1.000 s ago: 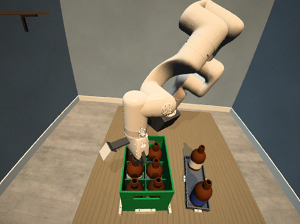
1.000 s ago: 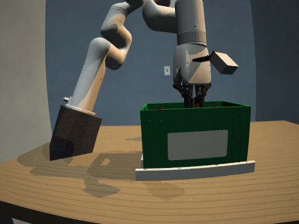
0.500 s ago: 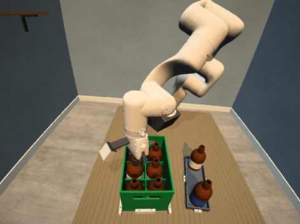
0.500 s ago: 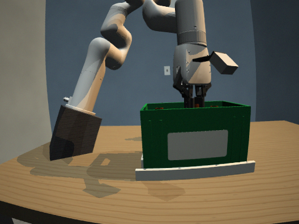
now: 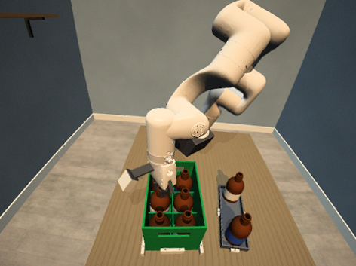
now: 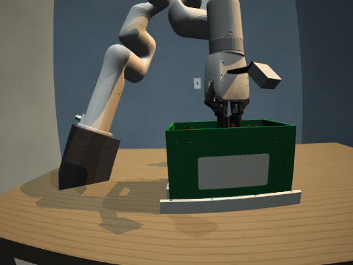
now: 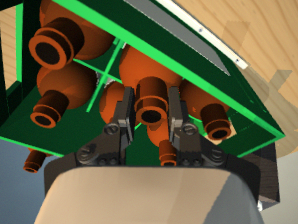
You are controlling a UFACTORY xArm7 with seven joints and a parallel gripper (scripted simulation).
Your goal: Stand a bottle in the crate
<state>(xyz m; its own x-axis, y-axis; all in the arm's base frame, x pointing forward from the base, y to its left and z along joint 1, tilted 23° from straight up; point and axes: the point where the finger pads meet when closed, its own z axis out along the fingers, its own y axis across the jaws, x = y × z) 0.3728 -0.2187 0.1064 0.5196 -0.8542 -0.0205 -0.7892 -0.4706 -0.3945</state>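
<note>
The green crate is 9 cm below my hand and 4 cm to the left of it.
</note>
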